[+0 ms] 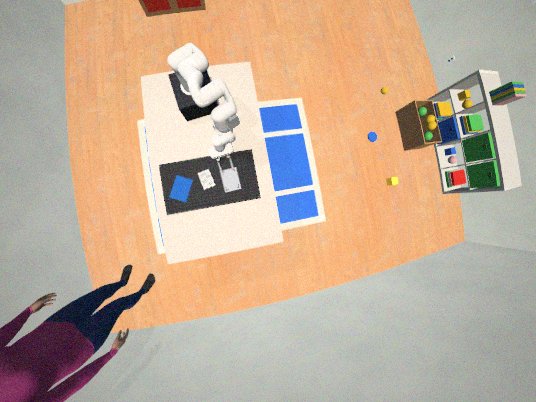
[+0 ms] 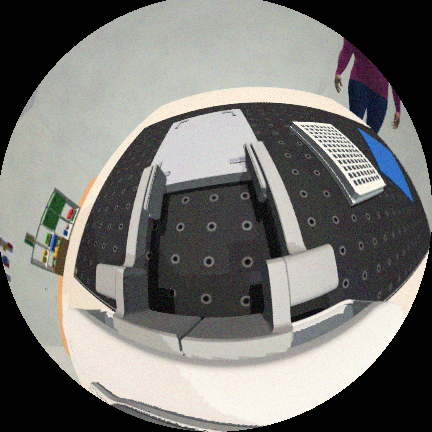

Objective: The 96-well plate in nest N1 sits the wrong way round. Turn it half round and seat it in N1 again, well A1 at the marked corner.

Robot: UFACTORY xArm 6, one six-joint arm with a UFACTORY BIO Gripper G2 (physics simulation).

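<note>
A white 96-well plate (image 1: 206, 179) (image 2: 345, 155) lies flat on the black board (image 1: 247, 159) (image 2: 280, 220). Its well labels are too small to read, so the corner of A1 cannot be told. A light grey block (image 1: 231, 180) (image 2: 207, 142) with small corner brackets stands beside it and bears no plate; no nest label is readable. My gripper (image 1: 226, 169) (image 2: 206, 175) is shut with nothing between its fingers, which stand apart even so. Its fingertips are at the block's near edge, to one side of the plate; their exact height cannot be told.
A blue rectangle (image 1: 181, 188) (image 2: 387, 162) lies on the board, on the plate's other side from the grey block. The board has rows of holes and lies on a pale table (image 1: 225, 225). A person (image 1: 55, 345) (image 2: 370, 82) is beyond the table. A shelf unit (image 1: 504, 125) stands far off.
</note>
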